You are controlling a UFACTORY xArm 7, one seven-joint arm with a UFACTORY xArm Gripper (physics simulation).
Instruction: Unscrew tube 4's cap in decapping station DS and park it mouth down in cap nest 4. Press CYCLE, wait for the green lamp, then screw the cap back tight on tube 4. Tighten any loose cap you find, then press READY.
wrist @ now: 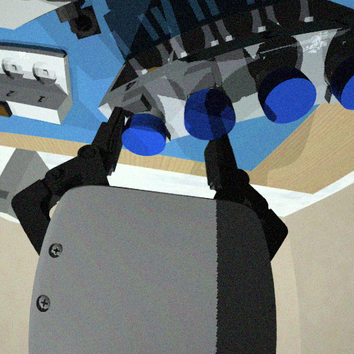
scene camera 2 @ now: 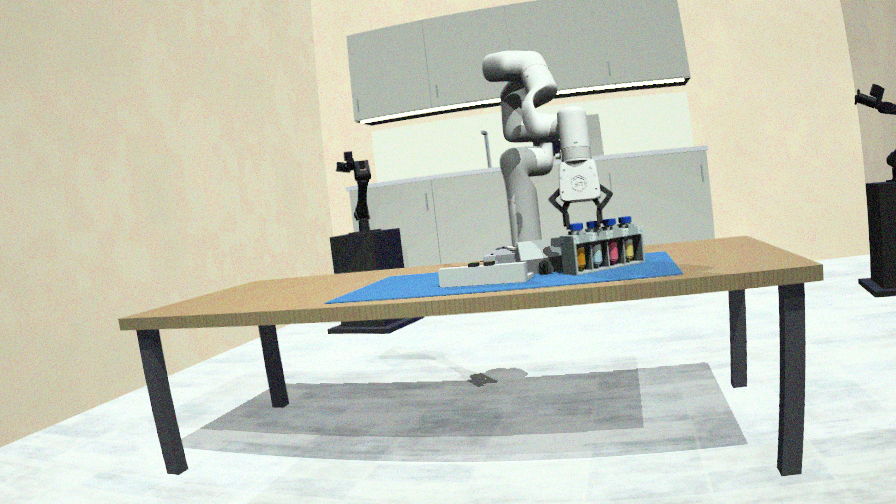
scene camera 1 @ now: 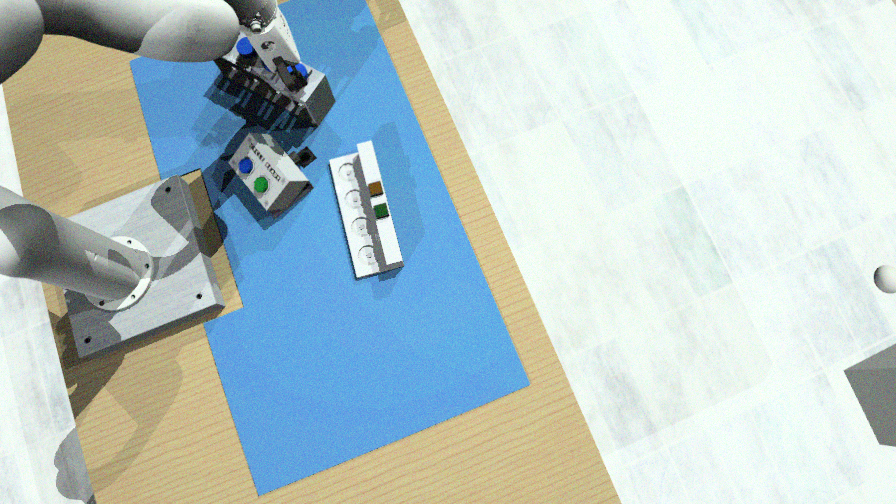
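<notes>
A grey rack (scene camera 1: 322, 94) (scene camera 2: 568, 255) holds upright tubes with orange, pale blue, pink and yellow contents. Their blue caps include the orange tube's cap (scene camera 2: 575, 226) (wrist: 144, 135) and its neighbour (scene camera 2: 593, 225) (wrist: 210, 114). My gripper (scene camera 1: 291, 75) (scene camera 2: 583, 225) (wrist: 168, 130) is open at the rack, pointing down at about cap height. In the wrist view the end cap lies between its fingers, nearer the left one; the right finger is by the neighbouring cap. Tube numbers are unreadable. A white nest strip (scene camera 1: 391, 244) (scene camera 2: 482, 276) (wrist: 61, 92) shows empty round nests.
A button box (scene camera 1: 288, 178) with a blue button (scene camera 1: 245, 165) and a green button (scene camera 1: 260, 184) stands between rack and arm base. A small black socket block (scene camera 1: 305, 156) (wrist: 84, 21) is beside it. The strip bears an amber lamp (scene camera 1: 375, 188) and a dark green lamp (scene camera 1: 381, 210).
</notes>
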